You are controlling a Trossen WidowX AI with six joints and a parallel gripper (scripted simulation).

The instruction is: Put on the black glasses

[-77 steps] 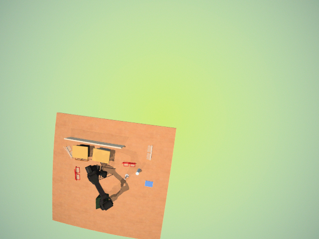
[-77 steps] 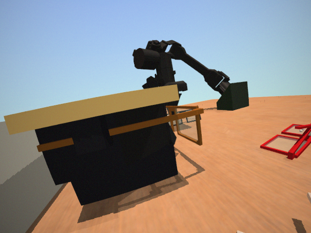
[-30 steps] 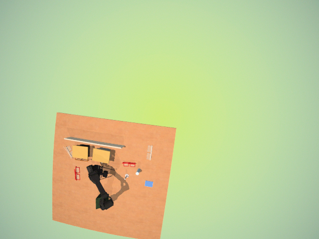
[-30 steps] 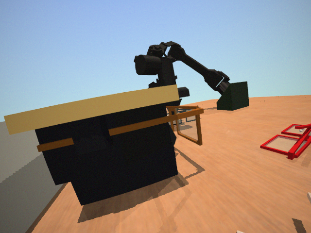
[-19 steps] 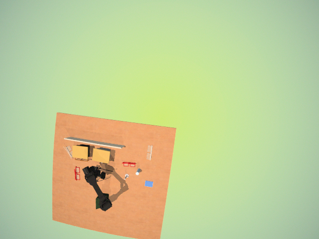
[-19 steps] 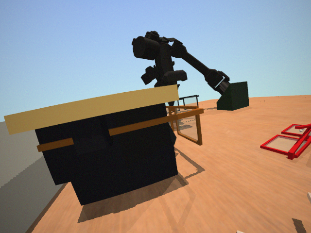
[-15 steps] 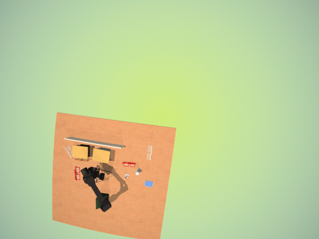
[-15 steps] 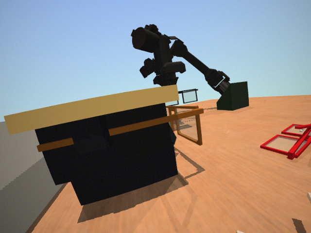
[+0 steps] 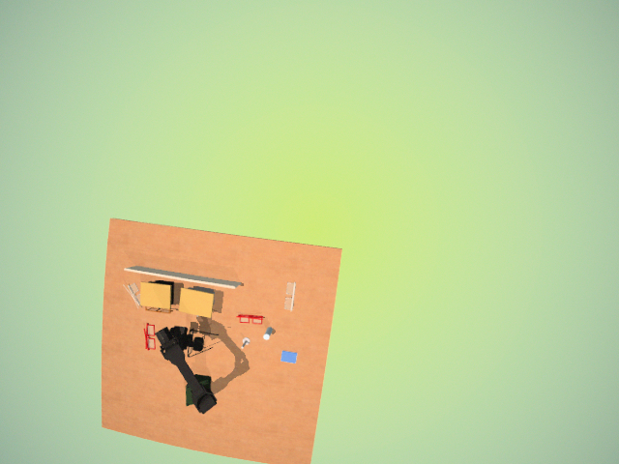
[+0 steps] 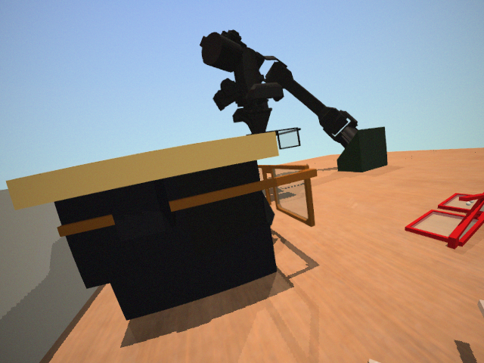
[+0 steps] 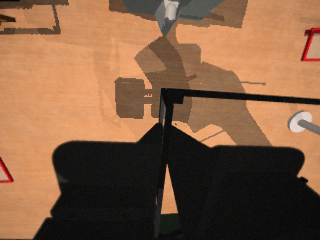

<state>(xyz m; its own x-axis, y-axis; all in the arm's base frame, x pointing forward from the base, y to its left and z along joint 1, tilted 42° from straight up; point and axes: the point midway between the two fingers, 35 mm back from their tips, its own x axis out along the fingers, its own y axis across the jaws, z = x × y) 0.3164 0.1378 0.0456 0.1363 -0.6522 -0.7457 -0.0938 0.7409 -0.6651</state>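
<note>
Right now my gripper tip is 1 cm past the black glasses, 6 cm to the left of it and 1 cm below it. Also, from my gripper tip: dark display head 11 cm ahead, 23 cm to the left, 6 cm below; then blue square 4 cm behind, 50 cm to the right, 11 cm below; then long pale panel 26 cm ahead, 13 cm to the left, 6 cm below.
</note>
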